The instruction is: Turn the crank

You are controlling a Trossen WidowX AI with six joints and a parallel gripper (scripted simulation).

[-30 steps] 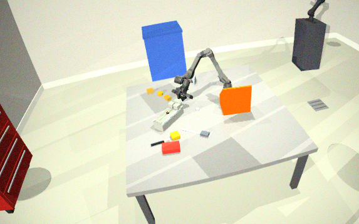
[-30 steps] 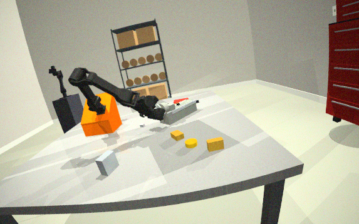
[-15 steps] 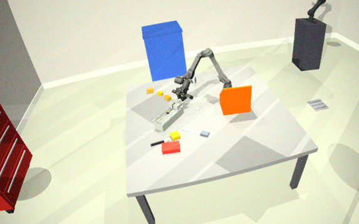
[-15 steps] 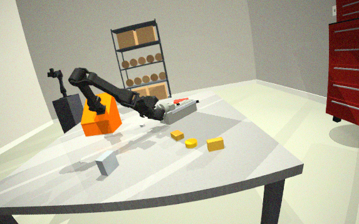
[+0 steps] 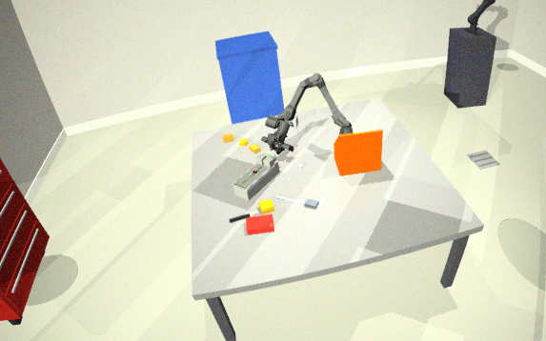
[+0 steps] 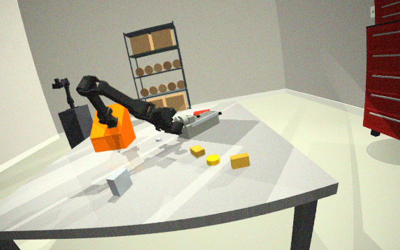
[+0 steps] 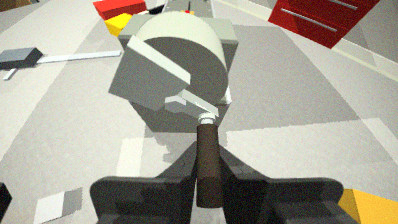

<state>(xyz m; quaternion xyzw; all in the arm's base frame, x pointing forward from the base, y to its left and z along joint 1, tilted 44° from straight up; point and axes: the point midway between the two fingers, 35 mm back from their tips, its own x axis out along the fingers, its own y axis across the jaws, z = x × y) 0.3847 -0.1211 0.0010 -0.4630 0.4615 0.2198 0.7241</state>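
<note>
Now: gripper tip 3 cm below the dark brown crank handle, 1 cm to the left of it and 1 cm past it. From my gripper tip the other things lie so: yellow block (34 cm to the left, 5 cm ahead, 3 cm below); grey cube (39 cm to the right, 17 cm behind, 1 cm below); red pointer (14 cm to the left, 9 cm ahead, 4 cm above).
</note>
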